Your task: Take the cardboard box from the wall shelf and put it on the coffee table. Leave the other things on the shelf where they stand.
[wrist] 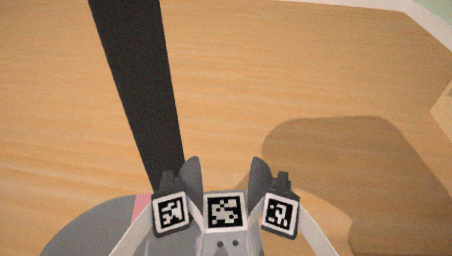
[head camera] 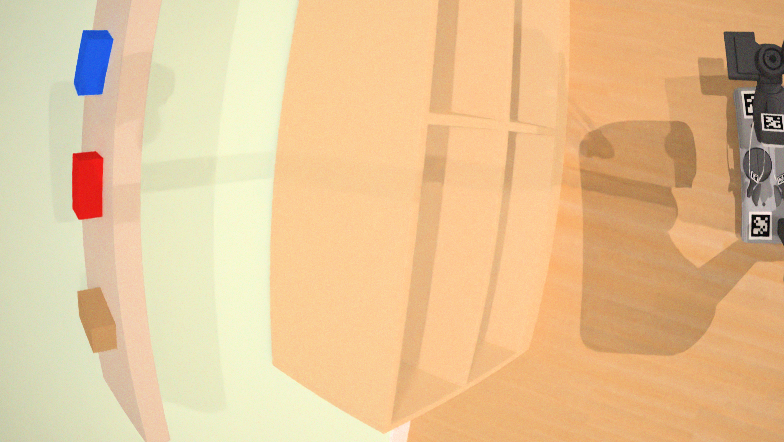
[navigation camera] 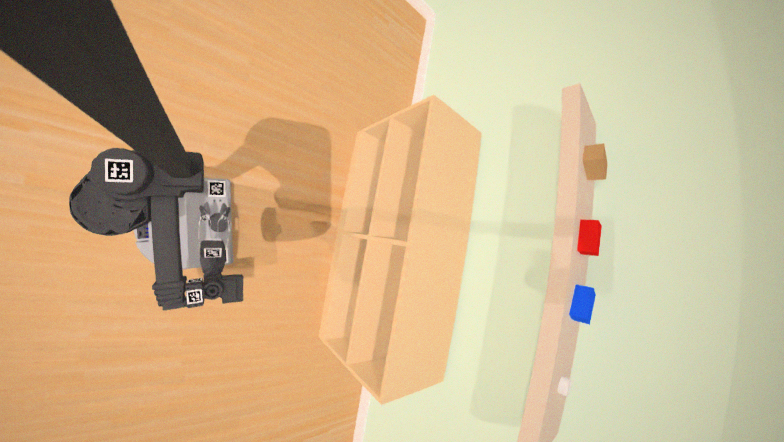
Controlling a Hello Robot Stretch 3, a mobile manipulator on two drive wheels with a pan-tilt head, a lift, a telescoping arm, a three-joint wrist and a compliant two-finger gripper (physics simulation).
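Where they show: gripper, between the fingertips: (wrist: 225, 175) (head camera: 765, 203) (navigation camera: 215, 203); robot's base, origin of its link: (head camera: 756, 164) (navigation camera: 218, 220).
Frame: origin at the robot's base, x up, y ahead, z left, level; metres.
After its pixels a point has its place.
The brown cardboard box (head camera: 95, 318) {x 1.124, y 0.840, z 0.179 m} (navigation camera: 595, 161) {x 1.122, y 0.830, z 0.186 m} stands on the pinkish wall shelf (head camera: 128, 247) {x 1.064, y 0.748, z 0.067 m} (navigation camera: 570, 137) {x 1.067, y 0.792, z 0.256 m}, toward the shelf's lower end in the head view and upper end in the navigation view. A red block (head camera: 87, 187) {x 1.118, y 0.796, z -0.026 m} (navigation camera: 589, 237) {x 1.117, y 0.795, z -0.028 m} and a blue block (head camera: 92, 64) {x 1.118, y 0.772, z -0.209 m} (navigation camera: 582, 304) {x 1.117, y 0.771, z -0.212 m} stand apart from it along the same shelf. A small white object (navigation camera: 563, 386) {x 1.103, y 0.733, z -0.453 m} is farther along. My gripper (wrist: 225, 175) {x 0.332, y -0.006, z 0.070 m} (navigation camera: 214, 206) {x 0.332, y -0.006, z 0.070 m} is open and empty, folded in over the robot's base, well away from the shelf. The coffee table does not show in these views.
A wooden cubby unit (head camera: 340, 219) {x 0.610, y 0.777, z 0.076 m} (navigation camera: 439, 263) {x 0.610, y 0.752, z -0.178 m} stands against the green wall below the shelf, between the robot and the wall. The robot's grey base (head camera: 741, 230) {x 0.145, y 0.048, z 0.143 m} is on the wood floor in front of it. The dark mast (navigation camera: 82, 71) {x 1.079, y -0.060, z 0.116 m} (wrist: 137, 80) {x 0.389, y -0.067, z 0.116 m} rises beside the gripper.
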